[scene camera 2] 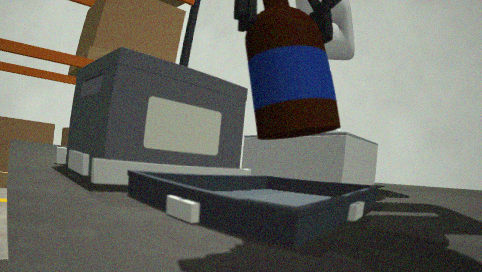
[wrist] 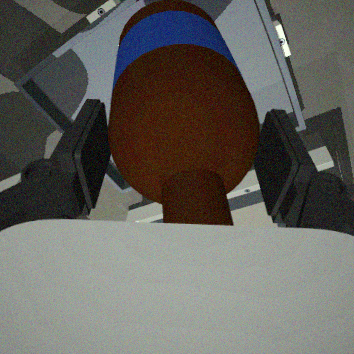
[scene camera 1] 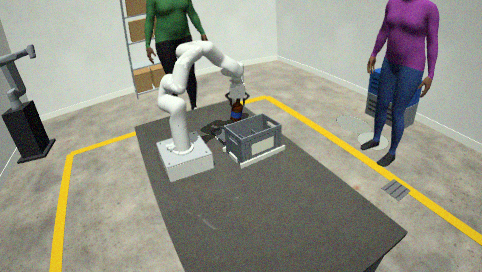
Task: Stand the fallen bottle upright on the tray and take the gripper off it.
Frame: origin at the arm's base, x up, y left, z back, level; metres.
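Seen in the pictures: gripper, between the fingertips: point(scene camera 2: 287, 34) point(wrist: 183, 130) point(scene camera 1: 237, 106); arm's base, origin of its link: point(scene camera 2: 315, 139) point(scene camera 1: 182, 148).
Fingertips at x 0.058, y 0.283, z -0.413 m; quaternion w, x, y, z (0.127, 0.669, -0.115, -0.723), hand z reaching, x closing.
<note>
Offsets run from my fingertips to a thing's top centre.
The brown bottle with a blue band @[dx +0.065, dy -0.004, dz +0.004 m] point(scene camera 1: 236, 112) point(scene camera 2: 292, 75) point(wrist: 182, 115) hangs neck up, slightly tilted, with its base in the air above the tray. The dark, low-walled tray @[dx -0.140, dy -0.054, dz +0.052 m] point(scene camera 2: 240, 215) point(wrist: 245, 45) lies on the table; in the scene camera 1 view it is mostly hidden. My gripper point(scene camera 1: 237, 100) point(scene camera 2: 285, 27) point(wrist: 183, 130) is shut on the bottle, one black finger pad on each side of its upper body, below the neck. The bottle's neck runs up between the fingers toward the gripper's housing.
A grey crate @[dx +0.010, dy -0.307, dz +0.002 m] point(scene camera 1: 237, 145) point(scene camera 2: 130, 100) with inner dividers stands right beside the tray, with white rails point(scene camera 1: 262, 157) point(scene camera 2: 115, 172) along its foot. The arm's pale base block point(scene camera 1: 190, 167) point(scene camera 2: 295, 157) stands on the table. Two people stand beyond the table.
</note>
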